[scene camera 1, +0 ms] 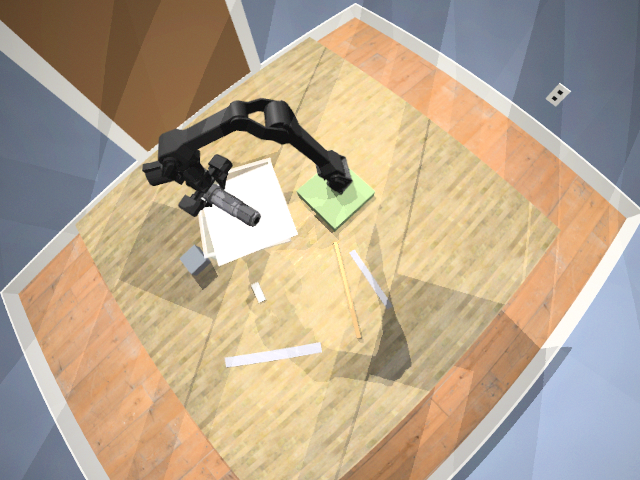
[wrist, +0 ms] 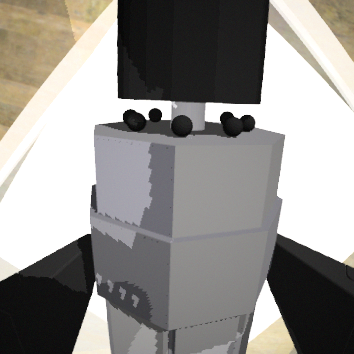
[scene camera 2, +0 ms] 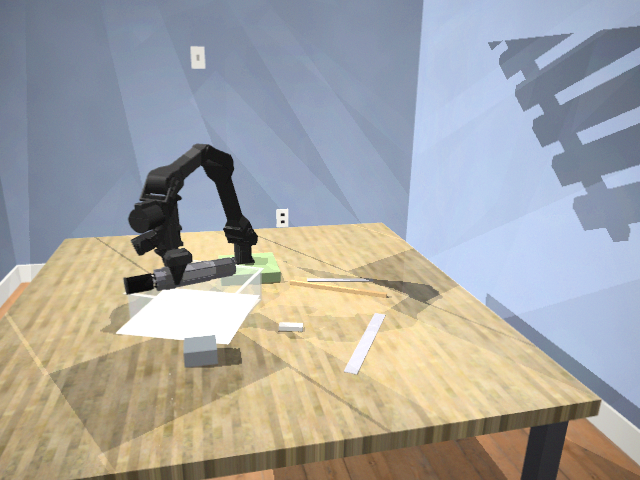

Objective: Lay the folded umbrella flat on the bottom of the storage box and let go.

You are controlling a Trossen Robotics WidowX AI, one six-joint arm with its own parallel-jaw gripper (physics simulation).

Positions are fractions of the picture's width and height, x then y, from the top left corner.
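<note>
With my gripper (scene camera 2: 0.27, 0.58), which I can also see in scene camera 1 (scene camera 1: 0.34, 0.41) and in the wrist view (wrist: 0.51, 0.69), I grip a folded umbrella. That folded umbrella (scene camera 2: 0.32, 0.57) is visible in scene camera 1 (scene camera 1: 0.34, 0.41) and in the wrist view (wrist: 0.52, 0.61) as well, and it still rests on a storage box. The storage box (scene camera 2: 0.34, 0.64) can be seen in scene camera 1 (scene camera 1: 0.35, 0.49) and also in the wrist view (wrist: 0.15, 0.45).
</note>
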